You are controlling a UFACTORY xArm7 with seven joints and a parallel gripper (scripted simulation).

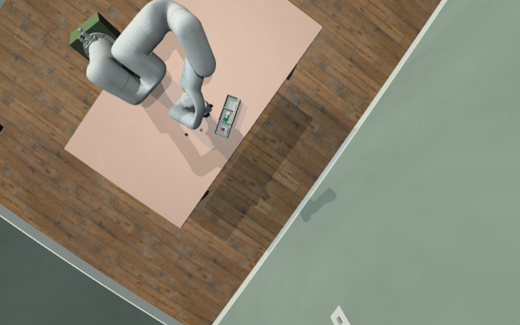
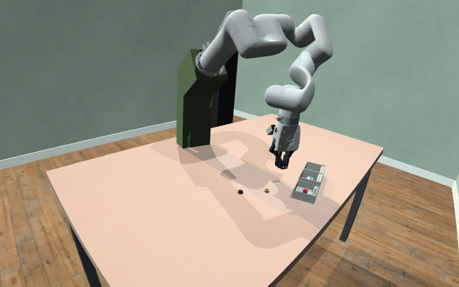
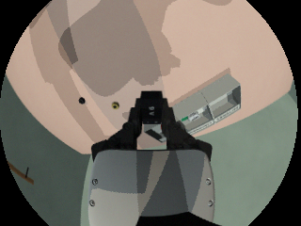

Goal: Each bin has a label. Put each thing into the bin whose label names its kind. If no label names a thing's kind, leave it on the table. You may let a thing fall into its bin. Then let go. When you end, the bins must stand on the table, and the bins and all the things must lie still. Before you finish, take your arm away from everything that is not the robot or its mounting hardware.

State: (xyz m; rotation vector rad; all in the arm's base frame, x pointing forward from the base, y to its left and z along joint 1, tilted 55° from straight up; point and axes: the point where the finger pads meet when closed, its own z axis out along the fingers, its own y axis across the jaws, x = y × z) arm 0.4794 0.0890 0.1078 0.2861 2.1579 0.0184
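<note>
Right now my hand is 90 mm short of the green thing, 80 mm to the right of it and 70 mm above it. The rest, counted from my hand: black block 10 mm below, 10 mm ahead; then yellow ring 100 mm to the right, 80 mm below, 20 mm ahead; then grey piece 90 mm ahead, 70 mm to the left, 60 mm below.
</note>
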